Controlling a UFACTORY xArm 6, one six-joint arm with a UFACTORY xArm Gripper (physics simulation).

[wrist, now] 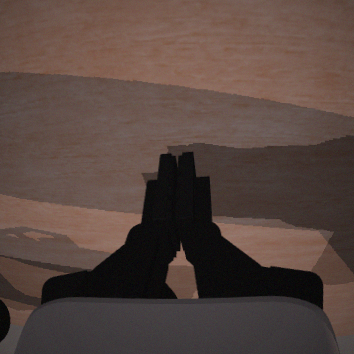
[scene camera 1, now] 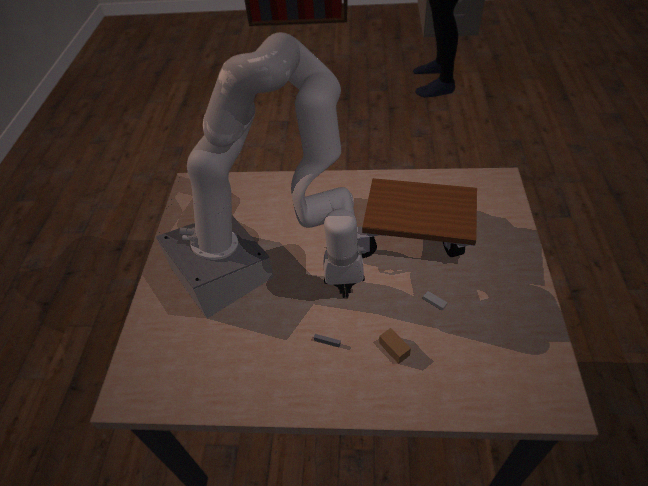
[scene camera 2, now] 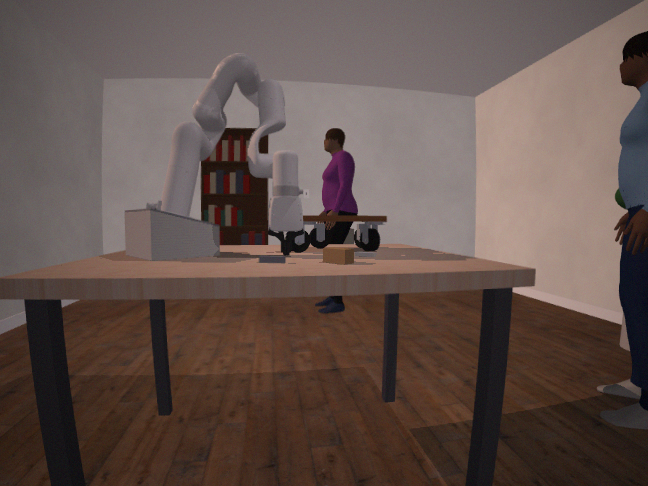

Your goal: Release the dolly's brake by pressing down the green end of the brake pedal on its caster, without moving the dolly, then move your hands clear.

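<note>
The dolly (scene camera 1: 421,209) (scene camera 2: 361,218) has a brown wooden deck and stands on black-wheeled casters at the back right of the table. One caster wheel (scene camera 1: 370,245) (scene camera 2: 299,241) shows at its near left corner, close beside my gripper's body. Part of a dark wheel (wrist: 4,321) shows at the left edge of the wrist view. The brake pedal and its green end cannot be made out in any view. My gripper (scene camera 1: 344,296) (scene camera 2: 285,253) (wrist: 180,172) is shut and empty. It points down, fingertips low over the table, in front of and slightly left of that caster.
A tan block (scene camera 1: 393,345) (scene camera 2: 337,255), a small blue-grey bar (scene camera 1: 327,340) (scene camera 2: 272,258) and a white block (scene camera 1: 434,300) lie on the table (scene camera 1: 235,387) (scene camera 2: 418,279). A person in purple (scene camera 2: 339,180) stands behind it; another person (scene camera 2: 633,141) stands at the right.
</note>
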